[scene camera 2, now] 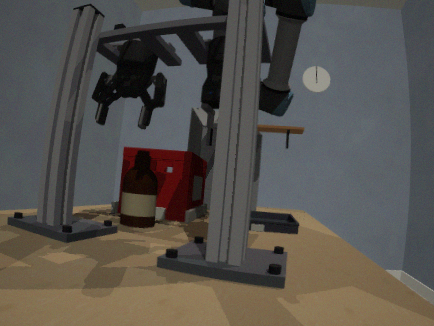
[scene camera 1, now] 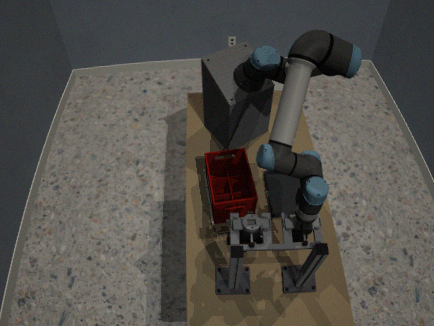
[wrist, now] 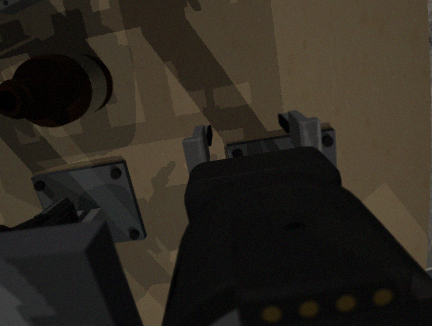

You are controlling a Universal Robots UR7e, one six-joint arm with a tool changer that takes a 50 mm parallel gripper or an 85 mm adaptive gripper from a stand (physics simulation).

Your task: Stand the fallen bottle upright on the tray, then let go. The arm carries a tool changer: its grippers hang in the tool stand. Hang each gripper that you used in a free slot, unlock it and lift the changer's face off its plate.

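Places are measured from the arm's base along level axes (x right, y ahead, z up), in metres.
Pixels of known places: arm's base, link origin: (scene camera 1: 248, 77).
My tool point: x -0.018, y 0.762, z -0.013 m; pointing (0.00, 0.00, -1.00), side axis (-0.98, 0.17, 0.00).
Observation:
For each thing: its top centre in the pictures, then the offset to it from my tool point.
- brown bottle, top centre: (wrist: 6, 101) (scene camera 2: 143, 151) dz -0.205, dx +0.171, dy -0.106 m
- dark tray, top centre: (scene camera 2: 260, 215) (scene camera 1: 288, 190) dz -0.335, dx -0.097, dy -0.329 m
- red crate, top centre: (scene camera 2: 170, 155) (scene camera 1: 230, 174) dz -0.185, dx +0.181, dy -0.366 m
The brown bottle (scene camera 2: 139, 182) (wrist: 60, 90) with a pale label stands upright beside the red crate. The dark tray (scene camera 1: 270, 202) (scene camera 2: 280, 228) lies apart from it, further back on the table; nothing shows standing on it. My gripper (wrist: 246, 129) (scene camera 2: 211, 136), the slim parallel one, is on the arm at the right-hand slot of the tool stand (scene camera 1: 280, 246) (scene camera 2: 235, 150). Its fingers are apart with nothing between them. Whether it is seated in the slot is hidden. The adaptive gripper (scene camera 2: 123, 120) hangs in the left slot with its fingers spread, its changer plate (scene camera 1: 251, 223) facing up.
The red crate (scene camera 1: 231, 211) (scene camera 2: 172, 197) stands behind the left slot. A grey pedestal (scene camera 1: 216, 107) carries the arm at the back. The stand's bolted base plates (scene camera 1: 232, 281) (wrist: 132, 212) sit at the front. A grey stand arm (wrist: 55, 245) is close beside my gripper in the wrist view.

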